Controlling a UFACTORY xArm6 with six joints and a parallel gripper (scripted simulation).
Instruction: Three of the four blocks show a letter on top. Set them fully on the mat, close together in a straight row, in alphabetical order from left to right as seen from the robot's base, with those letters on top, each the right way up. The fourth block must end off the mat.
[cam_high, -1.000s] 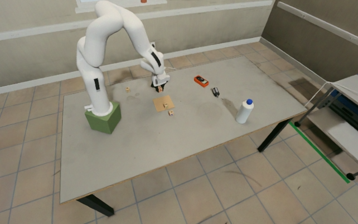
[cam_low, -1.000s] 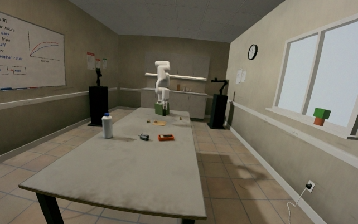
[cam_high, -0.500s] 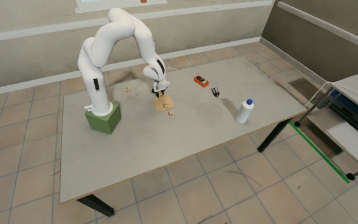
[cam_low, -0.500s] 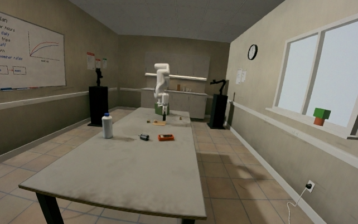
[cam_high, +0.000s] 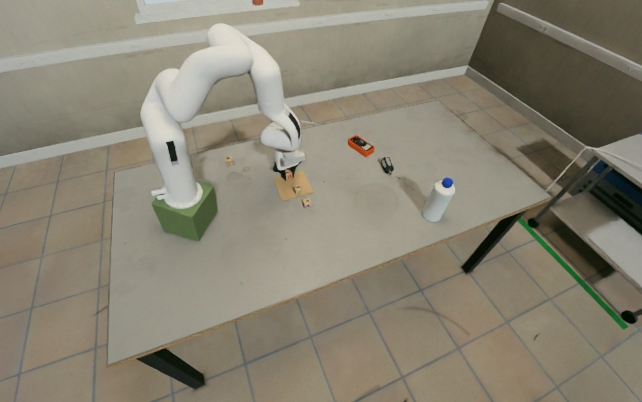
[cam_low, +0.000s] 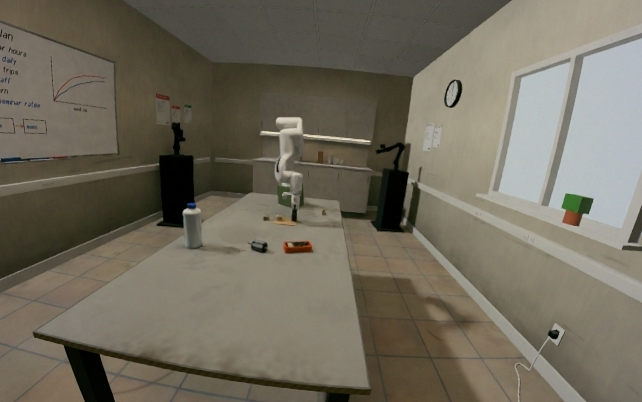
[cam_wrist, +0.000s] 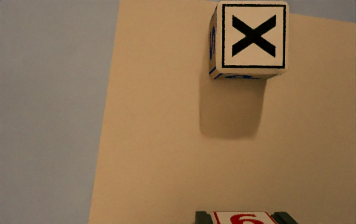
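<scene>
Right now the tan mat is 5 cm to the right of my hand and 3 cm below it. Round my hand: white bottle: 45 cm ahead, 44 cm to the right, 7 cm above; then orange meter: 41 cm ahead, 4 cm to the left, 1 cm below; then small black object: 44 cm ahead, 14 cm to the right, 1 cm below.
</scene>
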